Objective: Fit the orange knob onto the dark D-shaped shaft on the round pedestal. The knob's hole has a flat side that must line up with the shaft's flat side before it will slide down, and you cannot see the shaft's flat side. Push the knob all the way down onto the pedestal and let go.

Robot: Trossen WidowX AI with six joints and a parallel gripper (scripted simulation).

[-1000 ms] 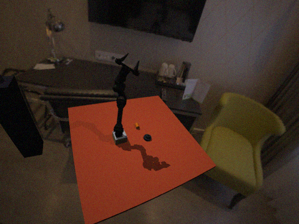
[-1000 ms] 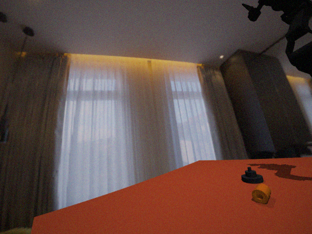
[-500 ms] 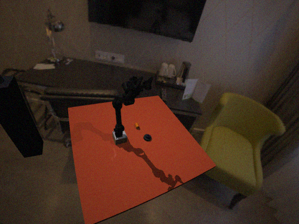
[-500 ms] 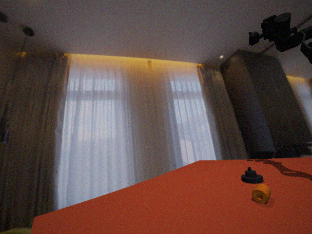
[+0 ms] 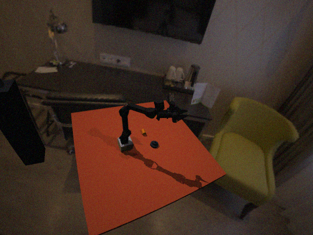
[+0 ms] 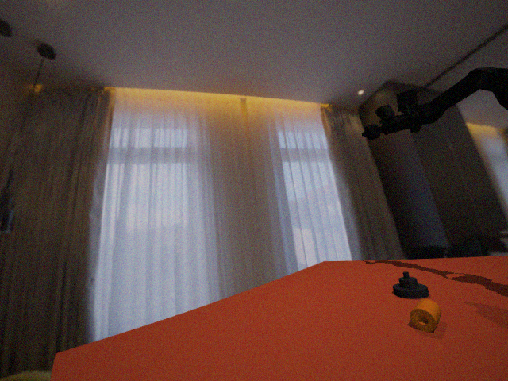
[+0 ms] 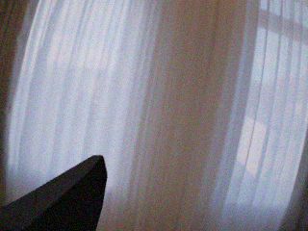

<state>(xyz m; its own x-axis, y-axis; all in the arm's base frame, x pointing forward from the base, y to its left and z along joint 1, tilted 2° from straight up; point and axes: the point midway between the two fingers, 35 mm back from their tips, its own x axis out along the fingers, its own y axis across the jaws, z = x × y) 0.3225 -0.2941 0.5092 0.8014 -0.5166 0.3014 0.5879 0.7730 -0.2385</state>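
Now: gripper tip 600 mm above the orange knob, 420 mm to the right of it and 80 mm past it. Round my gripper tip: round dark pedestal: 590 mm below, 240 mm to the left, 30 mm behind.
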